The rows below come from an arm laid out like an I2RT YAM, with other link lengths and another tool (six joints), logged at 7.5 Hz.
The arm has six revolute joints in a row. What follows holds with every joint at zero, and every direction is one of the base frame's. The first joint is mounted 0.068 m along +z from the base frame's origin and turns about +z. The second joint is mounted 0.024 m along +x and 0.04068 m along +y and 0.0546 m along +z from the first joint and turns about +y. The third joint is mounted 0.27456 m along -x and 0.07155 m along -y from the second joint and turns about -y. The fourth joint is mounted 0.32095 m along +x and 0.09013 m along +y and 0.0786 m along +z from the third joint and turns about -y. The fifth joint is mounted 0.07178 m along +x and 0.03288 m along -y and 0.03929 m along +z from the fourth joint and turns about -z. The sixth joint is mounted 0.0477 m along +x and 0.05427 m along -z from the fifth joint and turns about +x. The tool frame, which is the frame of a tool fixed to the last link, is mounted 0.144 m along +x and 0.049 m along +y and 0.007 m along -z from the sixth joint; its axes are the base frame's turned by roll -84.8, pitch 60.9 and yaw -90 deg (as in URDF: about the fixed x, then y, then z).
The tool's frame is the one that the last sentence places.
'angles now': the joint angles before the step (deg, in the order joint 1, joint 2, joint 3, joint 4, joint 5, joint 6). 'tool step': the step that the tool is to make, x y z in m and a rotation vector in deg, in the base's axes. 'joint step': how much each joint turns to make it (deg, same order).
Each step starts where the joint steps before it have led.
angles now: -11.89 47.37 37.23 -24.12 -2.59 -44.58
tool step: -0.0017 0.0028 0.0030 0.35 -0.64 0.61
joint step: -0.05 -0.97 -0.27 -0.15 -0.82 0.02
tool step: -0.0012 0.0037 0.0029 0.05 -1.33 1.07
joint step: 0.01 -1.48 -0.89 0.68 -1.06 -0.31
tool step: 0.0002 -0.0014 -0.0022 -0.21 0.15 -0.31
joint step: -0.01 0.12 -0.24 0.26 0.38 -0.04
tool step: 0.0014 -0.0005 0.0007 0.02 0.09 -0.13
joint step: 0.03 0.48 0.37 0.02 0.13 0.09
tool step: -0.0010 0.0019 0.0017 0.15 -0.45 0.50
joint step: -0.03 -0.63 -0.23 0.01 -0.58 -0.08
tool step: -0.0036 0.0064 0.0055 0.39 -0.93 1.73
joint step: 0.00 -1.58 -0.24 -0.56 -1.77 -0.43
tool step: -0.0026 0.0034 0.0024 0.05 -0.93 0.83
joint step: 0.06 -1.47 -0.71 0.12 -0.78 -0.19
